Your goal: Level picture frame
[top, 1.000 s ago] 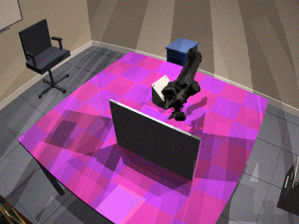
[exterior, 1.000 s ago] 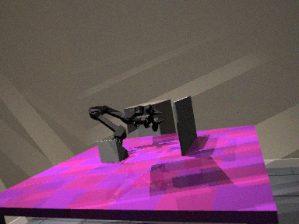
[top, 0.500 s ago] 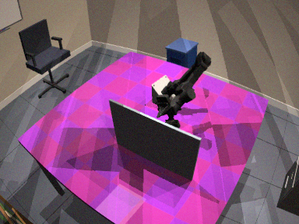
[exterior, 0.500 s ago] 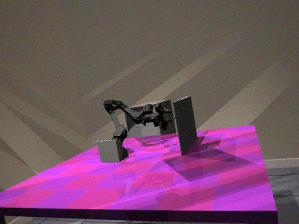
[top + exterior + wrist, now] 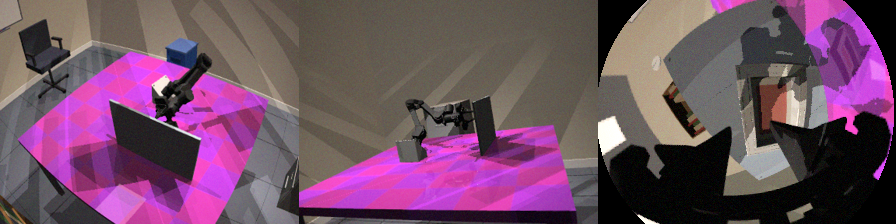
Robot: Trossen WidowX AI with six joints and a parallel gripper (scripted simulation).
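My gripper tip is now 50 mm short of the picture frame, 50 mm above it and 20 mm to the right of it. Also, from my gripper tip: grey wall panel: 60 mm below, 60 mm ahead, 10 mm to the left.
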